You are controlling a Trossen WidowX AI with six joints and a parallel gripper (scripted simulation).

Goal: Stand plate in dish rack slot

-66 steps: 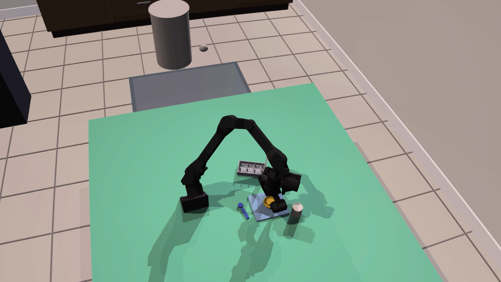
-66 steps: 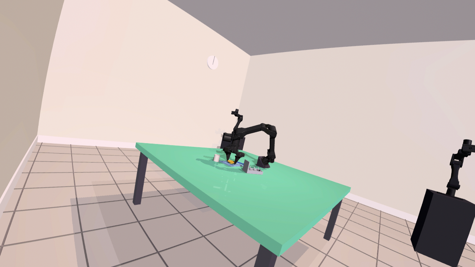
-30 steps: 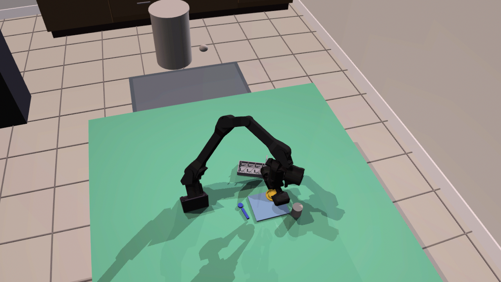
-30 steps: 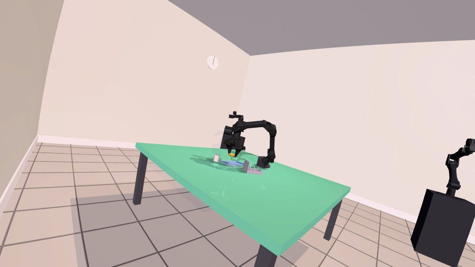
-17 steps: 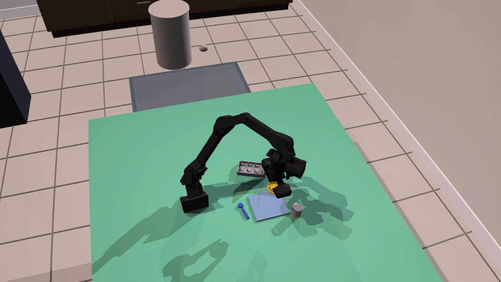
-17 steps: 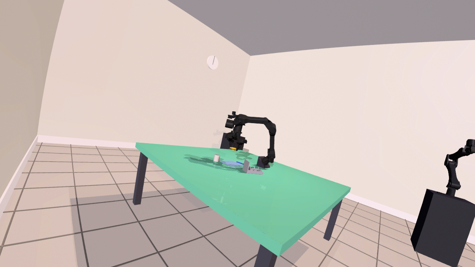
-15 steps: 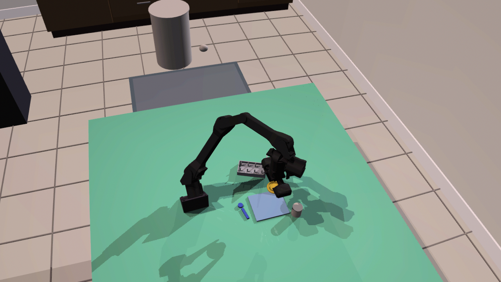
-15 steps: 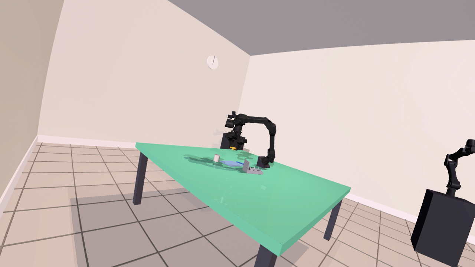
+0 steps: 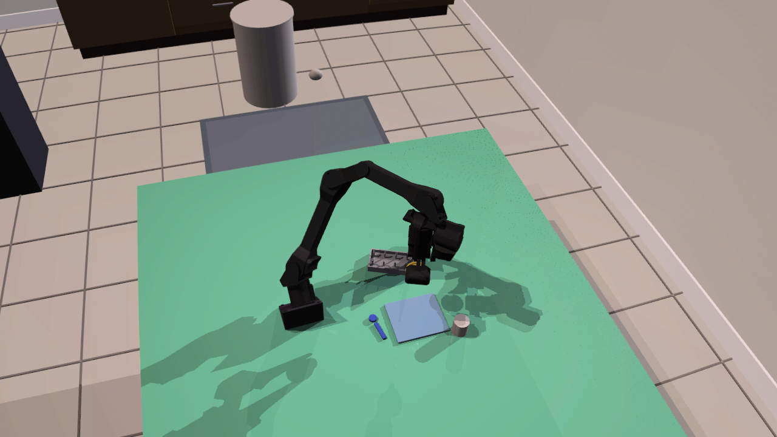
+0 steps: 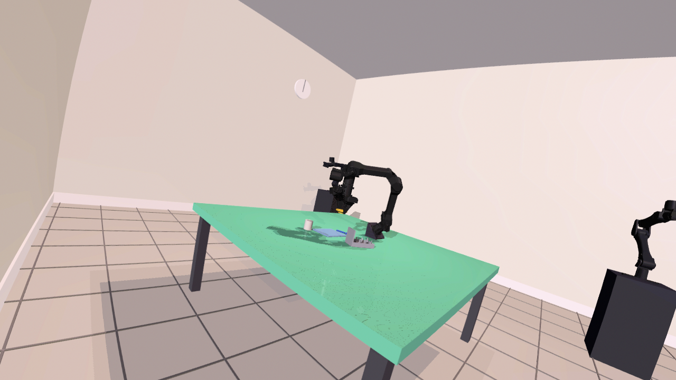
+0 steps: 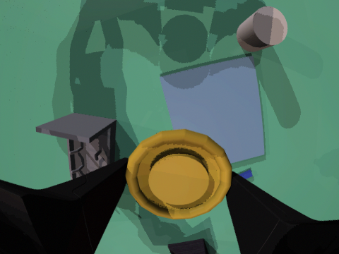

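My gripper tip is now 20 mm past the dish rack, 150 mm to the right of it and 110 mm above it. From my gripper tip the other things lie so: light blue mat: 10 mm behind, 60 mm to the right, 130 mm below; then blue spoon: 120 mm behind, 50 mm to the right, 130 mm below; then yellow plate: 10 mm above.
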